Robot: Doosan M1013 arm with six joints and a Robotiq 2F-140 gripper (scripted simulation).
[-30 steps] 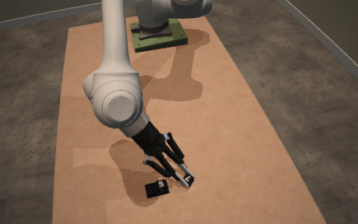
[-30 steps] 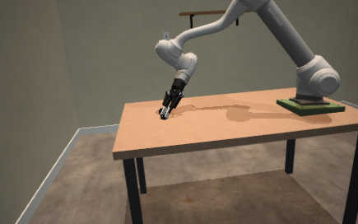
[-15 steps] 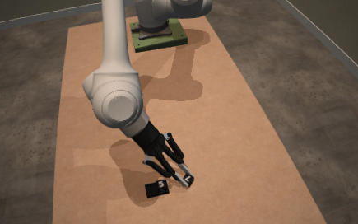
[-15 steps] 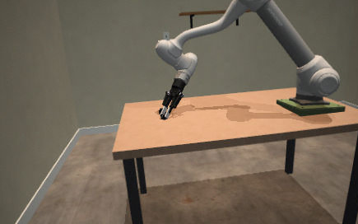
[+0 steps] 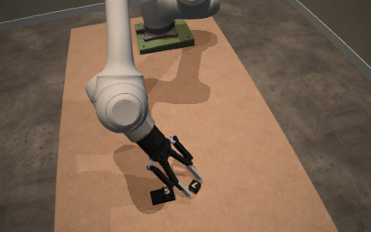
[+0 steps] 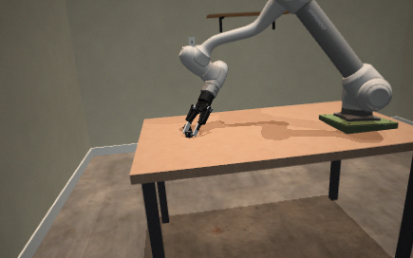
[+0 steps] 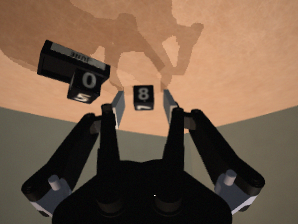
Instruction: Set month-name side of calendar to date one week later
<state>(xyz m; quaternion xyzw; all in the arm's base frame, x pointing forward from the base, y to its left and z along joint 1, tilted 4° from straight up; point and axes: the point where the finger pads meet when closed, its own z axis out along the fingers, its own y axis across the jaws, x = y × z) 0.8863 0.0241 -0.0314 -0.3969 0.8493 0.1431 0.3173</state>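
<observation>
My gripper is now 1 cm short of the black cube, 1 cm to the right of it and 2 cm above it.
</observation>
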